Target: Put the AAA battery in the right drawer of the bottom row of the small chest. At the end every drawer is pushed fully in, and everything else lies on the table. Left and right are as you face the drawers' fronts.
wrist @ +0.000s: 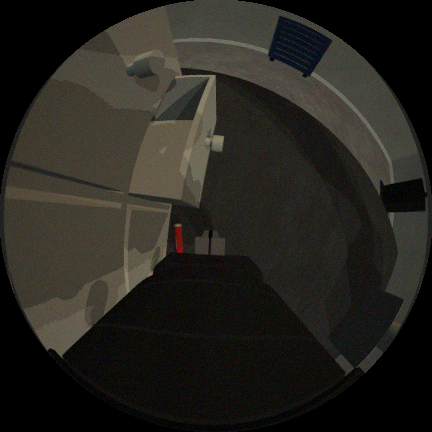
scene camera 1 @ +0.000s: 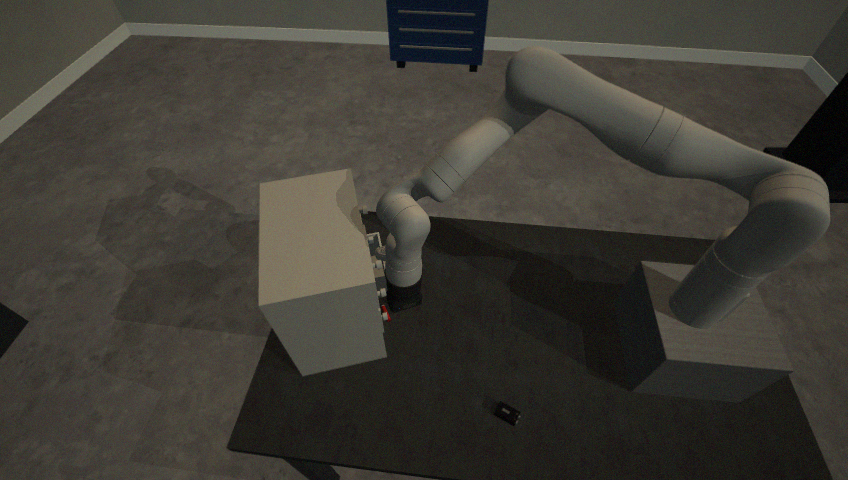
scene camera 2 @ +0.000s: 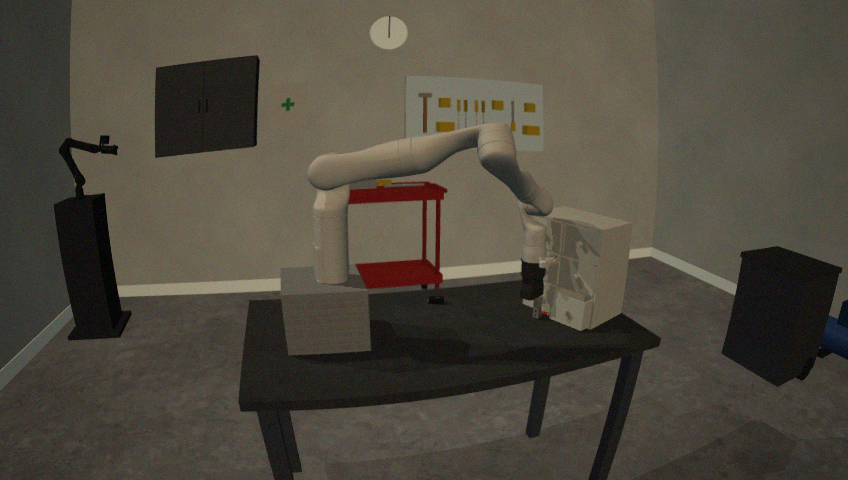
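Pixels of known places: gripper, fingertip midpoint: [wrist: 209,238] [scene camera 1: 401,306] [scene camera 2: 536,317]; arm's base, link origin: [scene camera 1: 692,307] [scene camera 2: 332,278].
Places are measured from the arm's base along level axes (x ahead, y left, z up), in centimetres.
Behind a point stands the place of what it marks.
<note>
The AAA battery [scene camera 1: 384,309] @[x 63.4, y -7.9, z -16.3 cm] [scene camera 2: 545,312] @[x 63.3, y -8.3, z -16.2 cm] [wrist: 178,239] @[x 62.9, y -7.4, z -16.2 cm] is a small red cylinder on the table, close in front of the chest's bottom left drawer. The small beige chest [scene camera 1: 315,237] @[x 73.5, y -5.9, z 13.4 cm] [scene camera 2: 612,267] @[x 77.6, y -22.9, z 0.8 cm] [wrist: 55,145] has its bottom right drawer [scene camera 2: 572,311] @[x 64.4, y -21.0, z -11.6 cm] [wrist: 162,165] @[x 69.2, y -15.4, z -16.3 cm] pulled out; its inside shows partly in the wrist view. My gripper [scene camera 2: 536,312] @[x 59.3, y -9.1, z -16.8 cm] [wrist: 209,238] @[x 59.3, y -9.1, z -16.8 cm] points down, low over the table, shut with nothing between the fingertips. The battery lies beside the fingers, on the chest side, with a small gap in the wrist view. The fingers are hidden in scene camera 1.
A small black block [scene camera 1: 507,412] @[x 36.2, y 16.0, z -15.5 cm] [scene camera 2: 436,300] @[x 35.8, y 14.6, z -15.9 cm] lies on the dark table [scene camera 1: 440,428] @[x 49.8, y 18.9, z -17.2 cm] [scene camera 2: 392,380] @[x 7.1, y -28.8, z -17.2 cm], away from the chest. The open drawer's knob [wrist: 216,143] @[x 62.5, y -18.5, z -11.4 cm] sticks out from its front. The arm's grey base block [scene camera 1: 714,350] @[x -0.6, y 9.1, z 0.0 cm] [scene camera 2: 327,321] @[x -4.1, y -10.6, z -7.8 cm] stands at the table's other end.
</note>
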